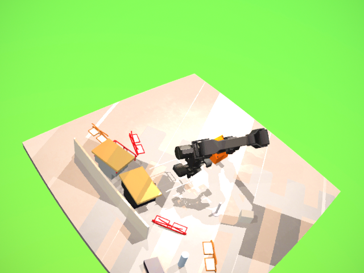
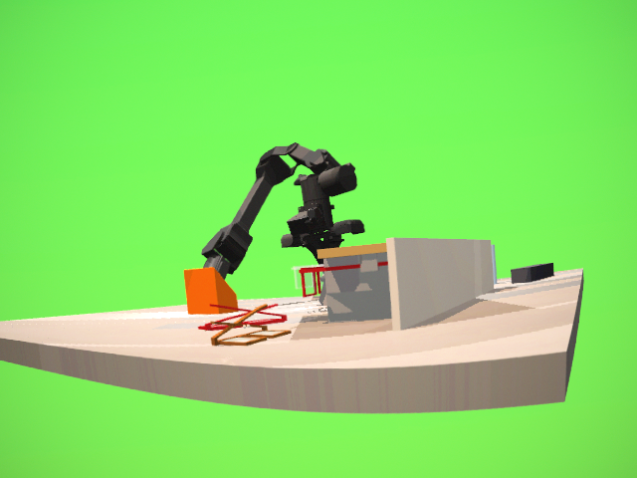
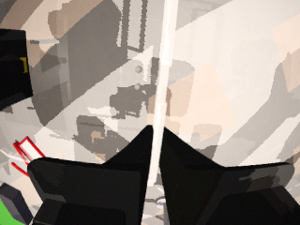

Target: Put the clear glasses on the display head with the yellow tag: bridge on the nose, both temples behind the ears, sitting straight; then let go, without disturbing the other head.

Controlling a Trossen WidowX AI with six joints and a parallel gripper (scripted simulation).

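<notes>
My gripper tip is now 210 mm short of the black display head, 40 mm to the left of it and 10 mm above it. The rest, counted from my gripper tip: grey display head 260 mm to the right, 250 mm ahead, 10 mm below; peg 200 mm to the left, 50 mm below, 40 mm behind; white cube 300 mm to the left, 140 mm behind, 40 mm below.
</notes>
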